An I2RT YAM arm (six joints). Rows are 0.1 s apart.
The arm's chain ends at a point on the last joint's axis. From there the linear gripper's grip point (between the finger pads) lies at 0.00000 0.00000 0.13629 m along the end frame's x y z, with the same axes.
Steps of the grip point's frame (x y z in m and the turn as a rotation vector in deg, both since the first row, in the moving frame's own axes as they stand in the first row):
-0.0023 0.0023 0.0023 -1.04 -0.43 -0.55
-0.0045 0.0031 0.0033 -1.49 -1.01 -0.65
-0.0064 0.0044 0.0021 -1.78 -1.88 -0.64
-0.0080 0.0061 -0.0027 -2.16 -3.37 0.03
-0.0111 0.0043 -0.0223 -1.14 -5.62 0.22
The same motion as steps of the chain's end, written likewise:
-0.0013 -0.0002 0.0023 -1.04 -0.43 -0.55
-0.0021 -0.0005 0.0034 -1.49 -1.01 -0.65
-0.0020 0.0001 0.0022 -1.78 -1.88 -0.64
0.0000 0.0010 -0.0024 -2.16 -3.37 0.03
0.0023 0.0016 -0.0216 -1.14 -5.62 0.22

